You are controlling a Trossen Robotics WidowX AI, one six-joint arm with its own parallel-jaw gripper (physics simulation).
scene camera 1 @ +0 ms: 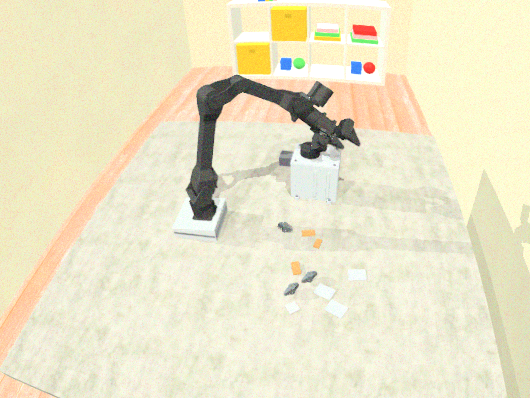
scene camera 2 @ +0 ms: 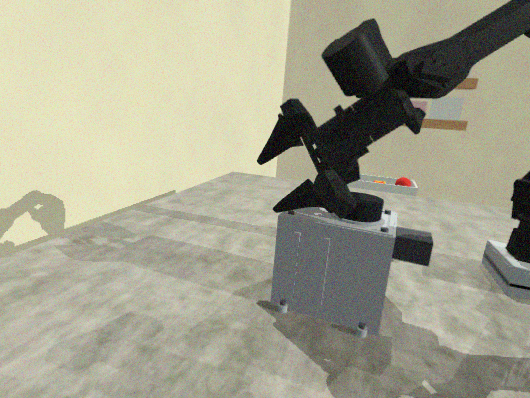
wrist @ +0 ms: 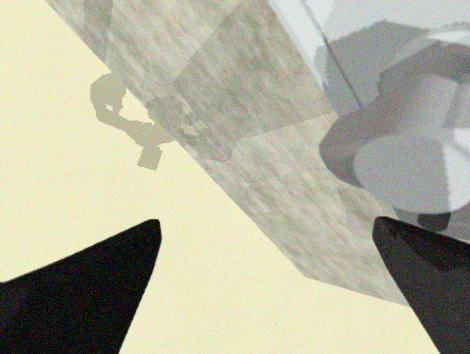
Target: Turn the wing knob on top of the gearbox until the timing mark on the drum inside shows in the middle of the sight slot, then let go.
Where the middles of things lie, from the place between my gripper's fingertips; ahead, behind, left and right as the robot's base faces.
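Measured from the grey gearbox (scene camera 2: 334,269), my gripper is now 80 mm above it, 130 mm past it and 20 mm to the left of it.
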